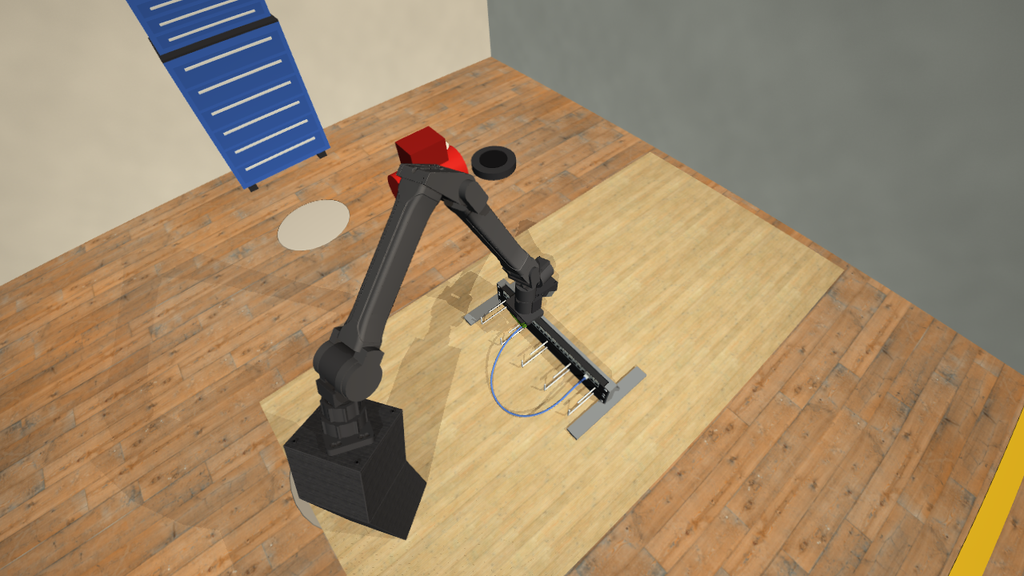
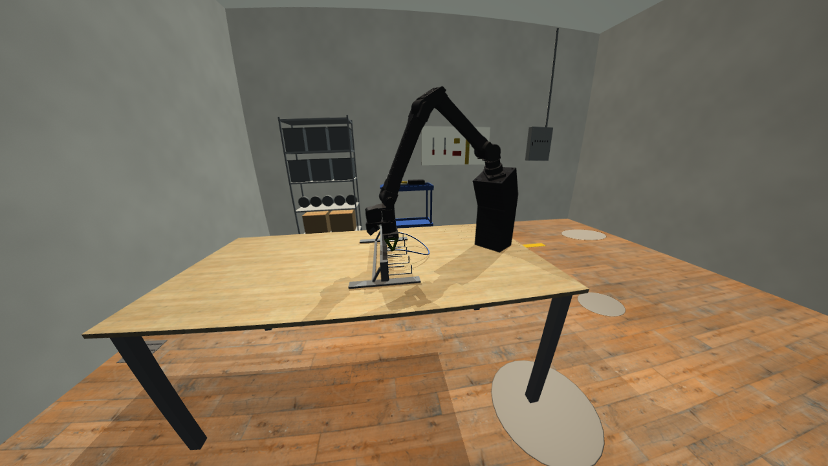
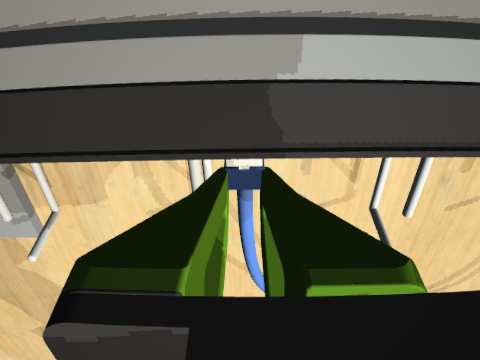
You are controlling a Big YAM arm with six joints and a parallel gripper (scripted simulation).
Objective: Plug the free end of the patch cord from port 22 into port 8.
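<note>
My gripper is now 2 cm short of the cord plug and 1 cm to the right of it.
</note>
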